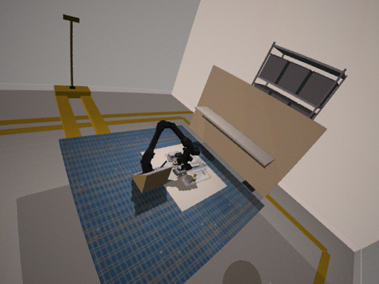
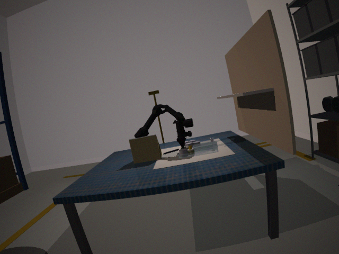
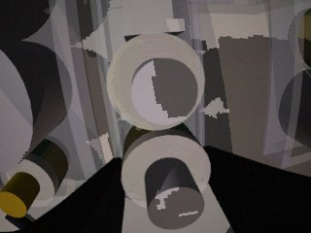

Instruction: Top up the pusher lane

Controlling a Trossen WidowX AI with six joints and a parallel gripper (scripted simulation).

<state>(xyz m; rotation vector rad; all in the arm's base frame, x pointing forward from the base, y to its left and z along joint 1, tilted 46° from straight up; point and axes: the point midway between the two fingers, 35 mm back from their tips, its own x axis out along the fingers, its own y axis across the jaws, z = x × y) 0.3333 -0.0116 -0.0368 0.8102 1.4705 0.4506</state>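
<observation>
Right now my gripper tip is 60 mm short of the white mat, 10 mm to the left of it and 40 mm above it. From my gripper tip the other things lie so: shelf (500 mm ahead, 60 mm to the right, 330 mm above); then clear lane unit (130 mm ahead, 50 mm to the right, 20 mm below); then brown wall board (610 mm ahead, 80 mm to the right, 360 mm above).
</observation>
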